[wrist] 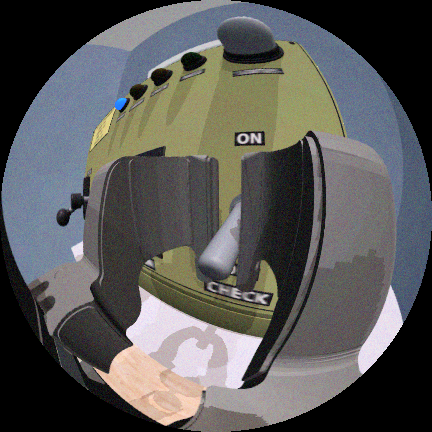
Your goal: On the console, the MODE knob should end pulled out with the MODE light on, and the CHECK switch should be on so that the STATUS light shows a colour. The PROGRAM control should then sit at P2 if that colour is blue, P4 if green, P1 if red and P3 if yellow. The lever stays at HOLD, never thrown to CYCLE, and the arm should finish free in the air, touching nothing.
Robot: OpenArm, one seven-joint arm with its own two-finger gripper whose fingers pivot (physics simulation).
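The CHECK switch [220,255] is a grey toggle that tilts down toward the CHECK label, away from the ON label [249,138]. My gripper [232,222] is shut on this toggle, with one dark finger on each side; the right finger covers part of it. The large STATUS dome [247,37] is grey and unlit at the top of the olive console [305,95]. The PROGRAM control is hidden behind the left finger; a corner of its dark plate [156,151] shows. The MODE knob, its light and the HOLD/CYCLE lever cannot be told apart surely here.
A row of small lamps runs along the upper left; the leftmost lamp [121,104] glows blue, the others are dark. A yellow note [102,129] is beside them. Black ball-ended hardware [63,217] sticks out at the left. A white surface [150,320] and wood [145,380] lie below.
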